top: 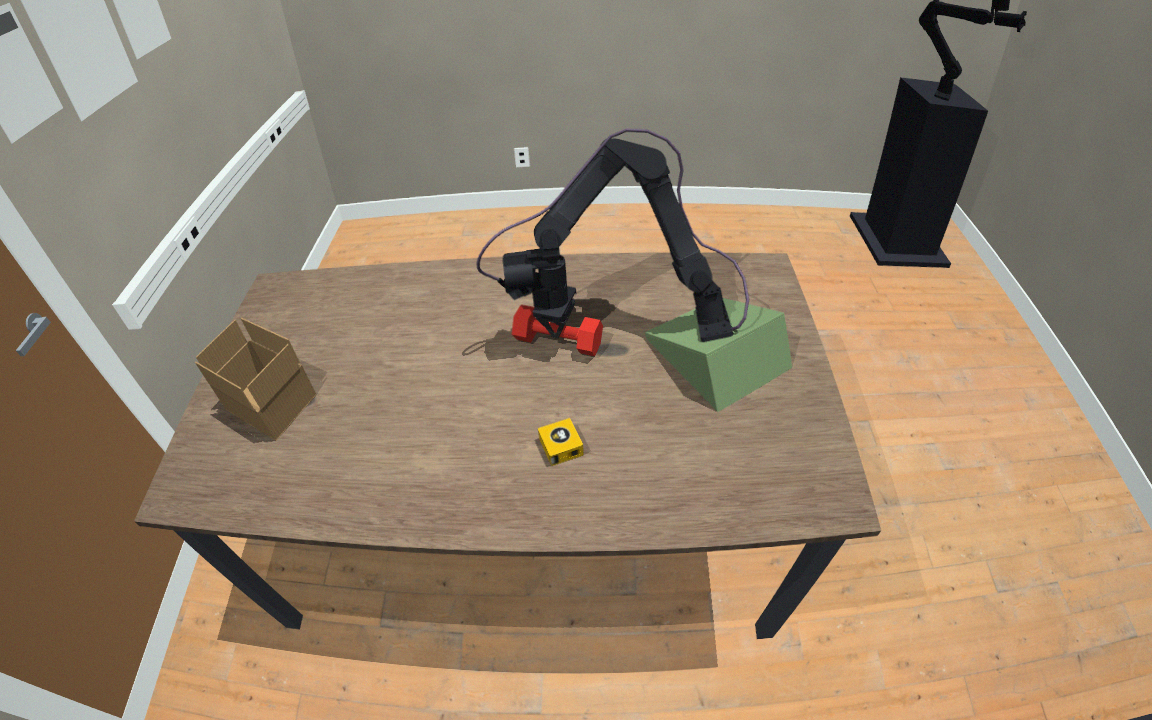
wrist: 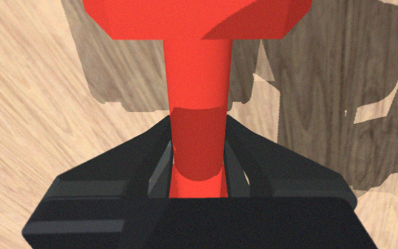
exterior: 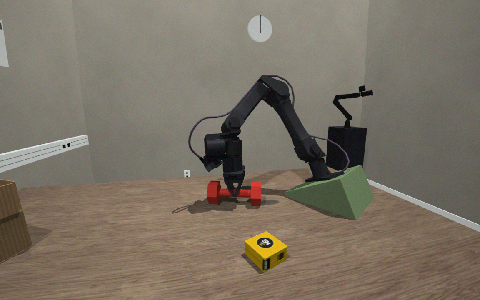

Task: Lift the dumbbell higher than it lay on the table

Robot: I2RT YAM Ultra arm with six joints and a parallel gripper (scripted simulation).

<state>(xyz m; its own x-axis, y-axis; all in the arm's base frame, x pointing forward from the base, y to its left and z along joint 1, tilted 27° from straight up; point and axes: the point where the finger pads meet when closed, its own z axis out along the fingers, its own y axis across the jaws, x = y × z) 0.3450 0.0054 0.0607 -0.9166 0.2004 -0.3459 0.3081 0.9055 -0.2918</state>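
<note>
My hand is right at the red dumbbell.
</note>
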